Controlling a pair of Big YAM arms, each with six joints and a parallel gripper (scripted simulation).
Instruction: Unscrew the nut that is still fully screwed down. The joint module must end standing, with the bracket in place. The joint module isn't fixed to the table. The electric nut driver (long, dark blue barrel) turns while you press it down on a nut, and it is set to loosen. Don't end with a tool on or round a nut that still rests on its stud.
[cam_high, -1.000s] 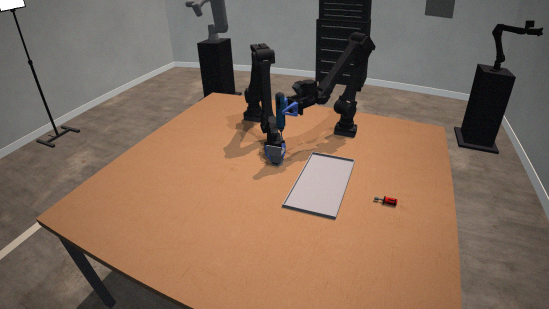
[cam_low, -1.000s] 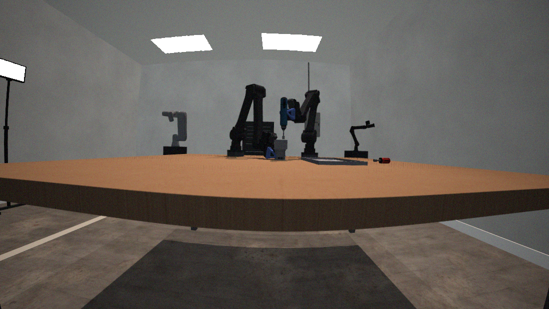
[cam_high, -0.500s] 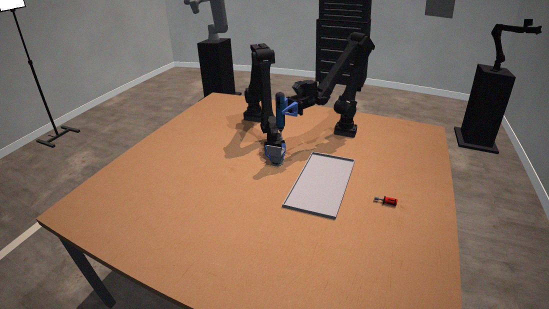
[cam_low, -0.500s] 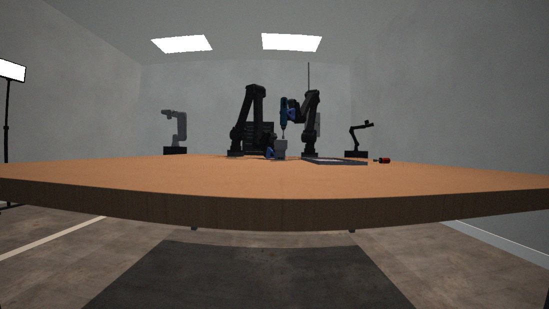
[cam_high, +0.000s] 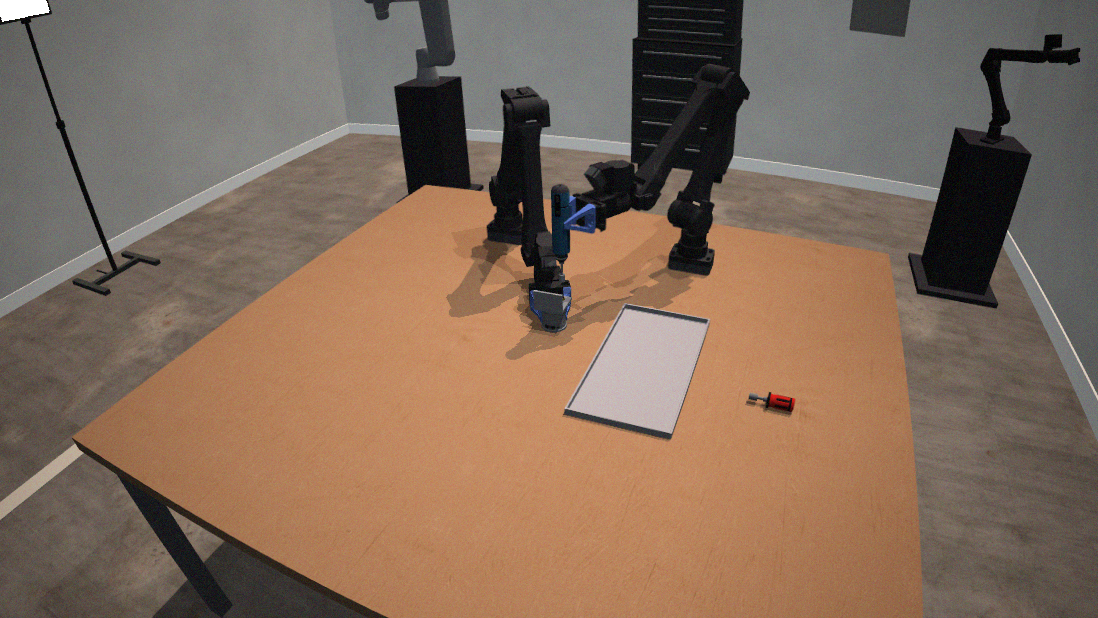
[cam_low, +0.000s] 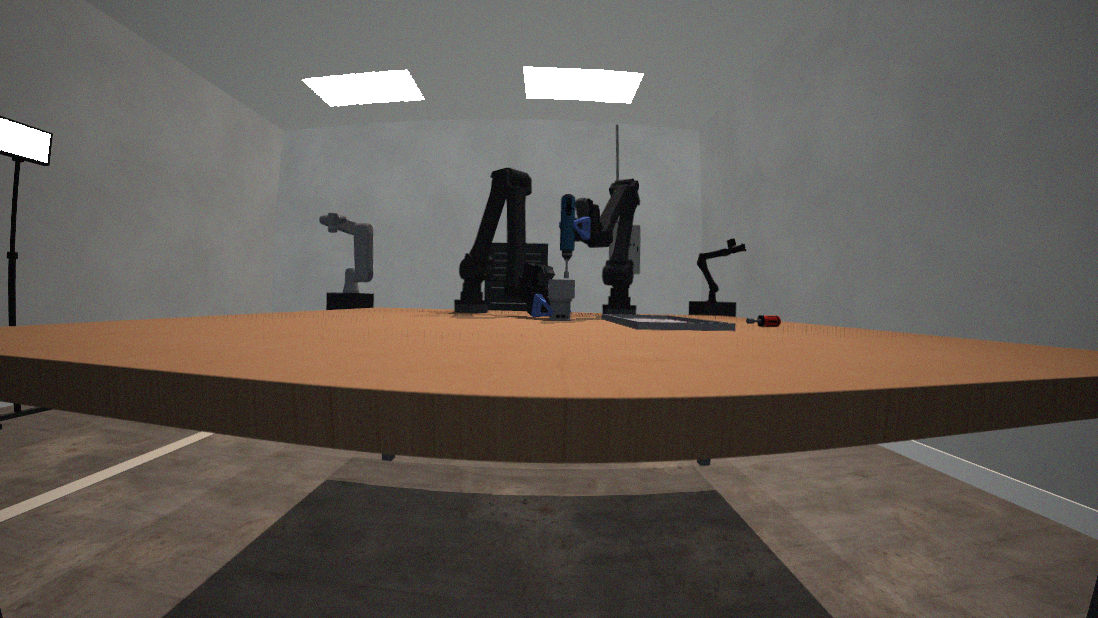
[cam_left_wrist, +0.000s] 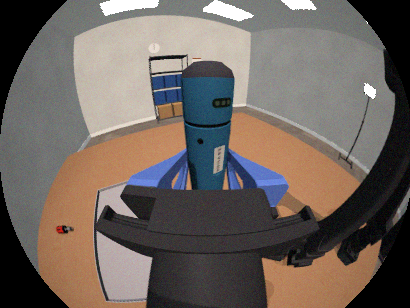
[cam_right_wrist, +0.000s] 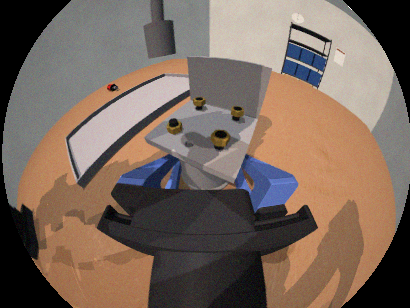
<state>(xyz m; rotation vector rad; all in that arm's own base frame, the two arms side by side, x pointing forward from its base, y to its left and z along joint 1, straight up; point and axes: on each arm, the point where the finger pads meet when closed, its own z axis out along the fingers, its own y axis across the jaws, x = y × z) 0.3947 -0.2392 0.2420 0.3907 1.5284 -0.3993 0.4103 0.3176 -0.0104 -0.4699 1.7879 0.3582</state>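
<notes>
Right now my right hand is 1 cm below the joint module. Round my right hand: flat grey tray (8 cm ahead, 25 cm to the left, 2 cm below); then red-handled tool (13 cm ahead, 54 cm to the left, 1 cm below); then grey bracket (5 cm above).
</notes>
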